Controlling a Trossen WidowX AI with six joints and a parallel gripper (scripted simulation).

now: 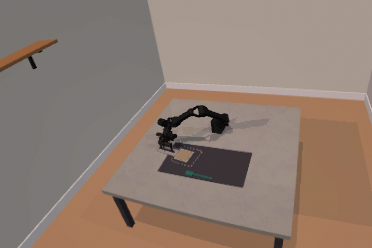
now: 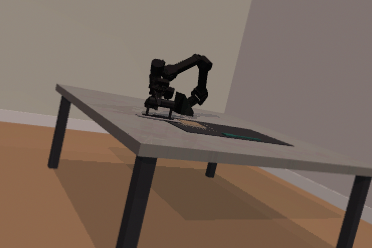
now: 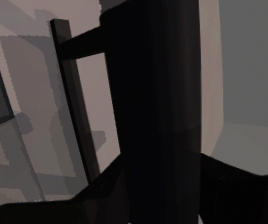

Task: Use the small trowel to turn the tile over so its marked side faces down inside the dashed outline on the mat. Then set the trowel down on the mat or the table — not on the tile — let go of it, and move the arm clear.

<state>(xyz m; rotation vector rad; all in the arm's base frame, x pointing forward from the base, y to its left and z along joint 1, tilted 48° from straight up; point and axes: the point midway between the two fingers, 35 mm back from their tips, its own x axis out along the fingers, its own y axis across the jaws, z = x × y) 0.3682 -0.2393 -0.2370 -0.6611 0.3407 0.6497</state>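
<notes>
The green trowel is 14 cm ahead of my gripper tip, 36 cm to the left of it and 5 cm below it. Round my gripper tip: dark mat 37 cm to the left, 7 cm below; then tile 1 cm behind, 19 cm to the left, 5 cm below.
</notes>
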